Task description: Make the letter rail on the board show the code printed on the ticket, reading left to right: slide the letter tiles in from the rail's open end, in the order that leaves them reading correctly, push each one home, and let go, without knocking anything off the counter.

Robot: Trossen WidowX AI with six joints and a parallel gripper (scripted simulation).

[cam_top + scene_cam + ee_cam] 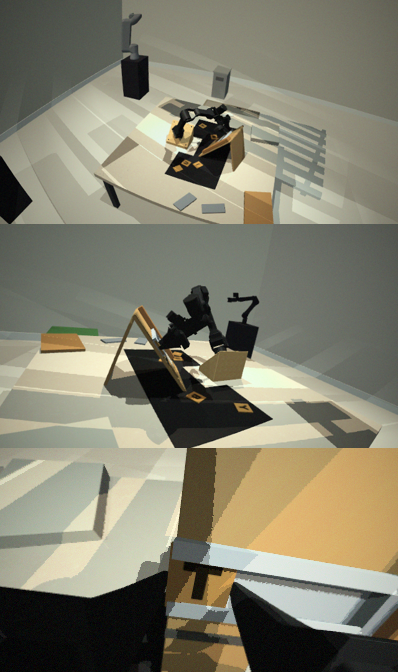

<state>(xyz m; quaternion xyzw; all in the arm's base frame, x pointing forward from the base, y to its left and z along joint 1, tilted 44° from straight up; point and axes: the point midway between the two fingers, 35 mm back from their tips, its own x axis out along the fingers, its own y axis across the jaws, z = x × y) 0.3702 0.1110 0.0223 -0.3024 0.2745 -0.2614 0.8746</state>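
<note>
The white ticket lies 10 cm behind my gripper tip, 10 cm to the right of it and 9 cm below it. The rest, counted from my gripper tip: letter tile marked t: right at my gripper tip; black mat: 19 cm behind, 6 cm to the right, 17 cm below; pale grey box: 32 cm ahead, 30 cm to the left, 15 cm below.
</note>
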